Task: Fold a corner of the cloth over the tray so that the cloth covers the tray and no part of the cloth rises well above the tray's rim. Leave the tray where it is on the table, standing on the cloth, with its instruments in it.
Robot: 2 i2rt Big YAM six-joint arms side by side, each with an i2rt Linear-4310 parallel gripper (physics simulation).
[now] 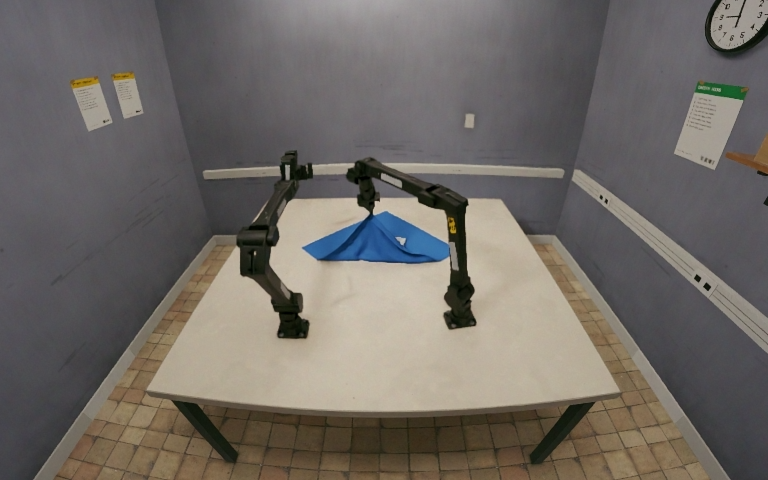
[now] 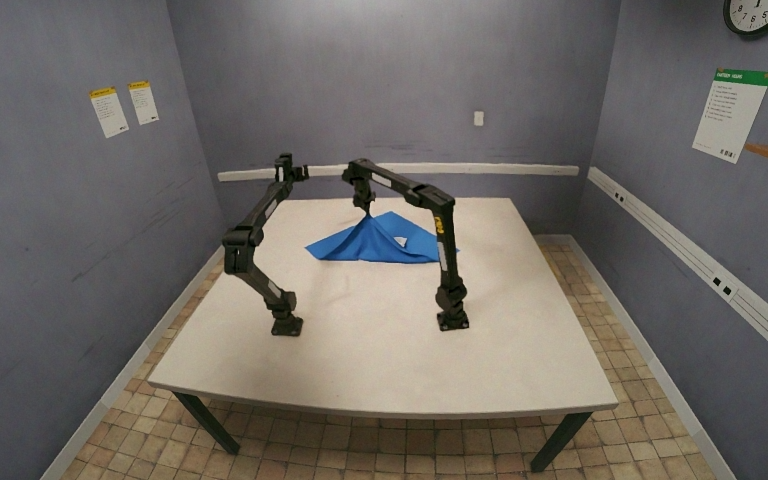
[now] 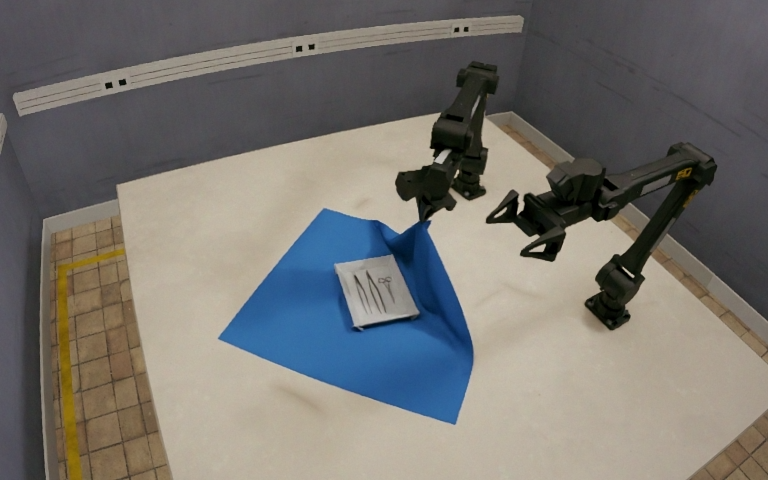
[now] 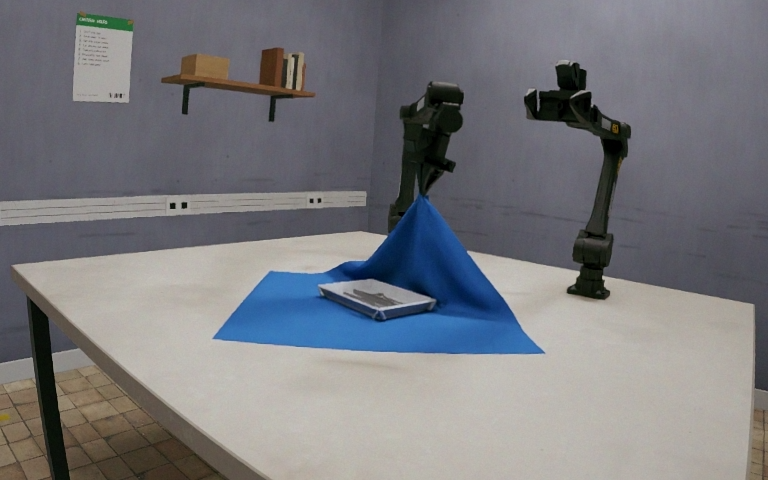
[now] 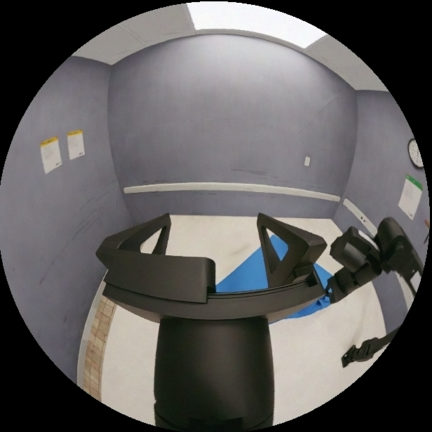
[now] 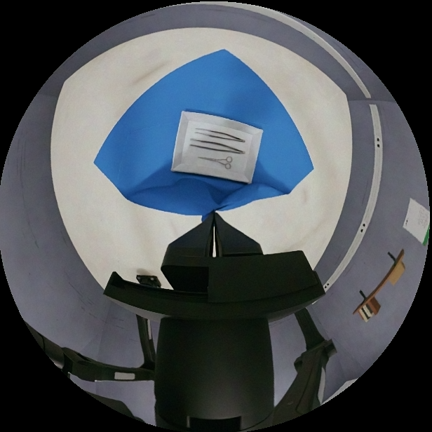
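The blue cloth (image 1: 365, 243) (image 3: 283, 316) (image 4: 271, 322) (image 6: 140, 135) lies on the table with one corner pulled up into a steep peak. My right gripper (image 1: 370, 212) (image 3: 423, 220) (image 4: 421, 195) (image 6: 213, 217) is shut on that corner, well above the tray's rim. The raised part stands beside the tray, on the arm-base side. The white tray (image 3: 403, 307) (image 4: 345, 303) (image 6: 183, 145) stands on the flat part, uncovered from above, with two tweezers and scissors (image 6: 227, 162) inside. A patch of the tray (image 1: 400, 241) shows past the fold. My left gripper (image 3: 505, 237) (image 4: 556, 103) (image 5: 213, 217) is open and empty, raised high, apart from the cloth.
The white table (image 1: 362, 362) (image 3: 226, 226) carries both arm bases (image 1: 292, 328) (image 1: 459, 318). The left arm stands raised beside the cloth. The right arm reaches over the table to the cloth. A wall shelf (image 4: 237, 84) holds a box and books, behind the table.
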